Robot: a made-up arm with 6 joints.
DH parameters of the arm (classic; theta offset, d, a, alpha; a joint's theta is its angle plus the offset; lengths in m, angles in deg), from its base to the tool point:
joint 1: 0 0.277 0 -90
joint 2: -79.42 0 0.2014 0
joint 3: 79.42 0 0.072 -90
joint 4: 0 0.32 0 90
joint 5: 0 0 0.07 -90
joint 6: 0 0.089 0 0
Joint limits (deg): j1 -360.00..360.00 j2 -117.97..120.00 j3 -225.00..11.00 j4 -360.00..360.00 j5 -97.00..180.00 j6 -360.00..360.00
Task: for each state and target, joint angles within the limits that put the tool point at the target. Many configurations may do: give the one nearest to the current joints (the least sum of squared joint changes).
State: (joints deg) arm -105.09 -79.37 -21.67 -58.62 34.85 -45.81
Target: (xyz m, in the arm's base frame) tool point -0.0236 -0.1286 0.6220
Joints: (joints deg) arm -104.53 -86.32 -35.70 -58.31 32.57 -45.81
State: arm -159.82 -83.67 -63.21 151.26 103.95 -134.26
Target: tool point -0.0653 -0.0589 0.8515
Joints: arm -159.51 -35.62 -101.52 155.91 82.54 -134.26
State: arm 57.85 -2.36 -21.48 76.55 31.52 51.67
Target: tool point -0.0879 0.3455 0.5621
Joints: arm 102.83 -31.31 -62.24 77.69 42.84 51.67
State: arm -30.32 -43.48 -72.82 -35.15 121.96 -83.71
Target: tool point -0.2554 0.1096 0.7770
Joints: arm -35.15 -66.06 -127.03 -45.67 83.35 -83.71
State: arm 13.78 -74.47 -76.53 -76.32 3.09 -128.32
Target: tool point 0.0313 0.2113 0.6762
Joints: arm 58.63 -49.66 -65.04 -80.89 -9.95 -128.32
